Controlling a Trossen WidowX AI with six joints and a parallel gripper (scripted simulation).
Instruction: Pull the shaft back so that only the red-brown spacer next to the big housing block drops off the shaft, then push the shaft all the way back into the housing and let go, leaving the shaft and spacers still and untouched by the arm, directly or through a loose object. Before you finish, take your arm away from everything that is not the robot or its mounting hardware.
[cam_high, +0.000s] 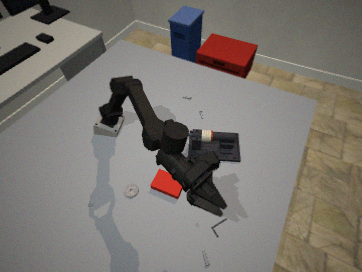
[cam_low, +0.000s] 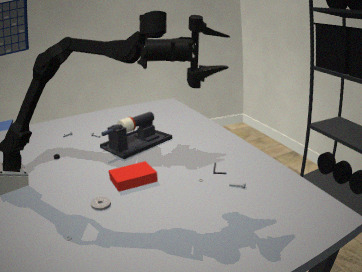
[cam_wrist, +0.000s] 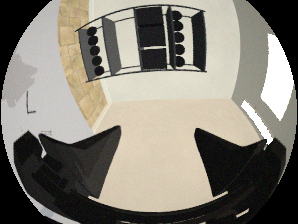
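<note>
The shaft lies 100 mm behind my hand, 380 mm to the left of it and 280 mm below it. From my hand the other things lie so: red-brown spacer 70 mm behind, 380 mm to the left, 280 mm below; flat red block 190 mm behind, 140 mm to the left, 350 mm below; cream spacer 90 mm behind, 380 mm to the left, 280 mm below.
</note>
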